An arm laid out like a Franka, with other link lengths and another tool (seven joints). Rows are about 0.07 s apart.
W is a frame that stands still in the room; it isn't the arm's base.
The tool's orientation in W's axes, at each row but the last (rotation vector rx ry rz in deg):
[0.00, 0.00, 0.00]
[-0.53, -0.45, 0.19]
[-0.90, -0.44, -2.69]
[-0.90, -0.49, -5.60]
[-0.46, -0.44, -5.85]
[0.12, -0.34, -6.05]
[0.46, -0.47, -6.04]
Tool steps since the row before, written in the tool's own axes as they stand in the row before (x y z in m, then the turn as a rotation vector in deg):
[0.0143, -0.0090, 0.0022, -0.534, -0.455, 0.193]
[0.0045, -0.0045, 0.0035, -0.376, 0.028, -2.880]
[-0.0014, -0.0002, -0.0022, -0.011, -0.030, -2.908]
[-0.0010, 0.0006, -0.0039, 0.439, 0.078, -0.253]
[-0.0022, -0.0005, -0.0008, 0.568, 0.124, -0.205]
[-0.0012, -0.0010, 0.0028, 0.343, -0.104, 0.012]
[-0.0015, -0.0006, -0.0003, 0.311, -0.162, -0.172]
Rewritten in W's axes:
[0.0143, -0.0090, 0.0022, -0.534, -0.455, 0.193]
[0.0045, -0.0045, 0.0036, -0.353, 0.000, -2.883]
[-0.0014, -0.0002, -0.0022, 0.009, -0.076, -2.907]
[-0.0009, 0.0006, -0.0039, 0.446, 0.031, -0.250]
[-0.0022, -0.0003, -0.0008, 0.579, 0.064, -0.201]
[-0.0013, -0.0009, 0.0028, 0.330, -0.140, 0.014]
[-0.0016, -0.0004, -0.0003, 0.294, -0.193, -0.171]

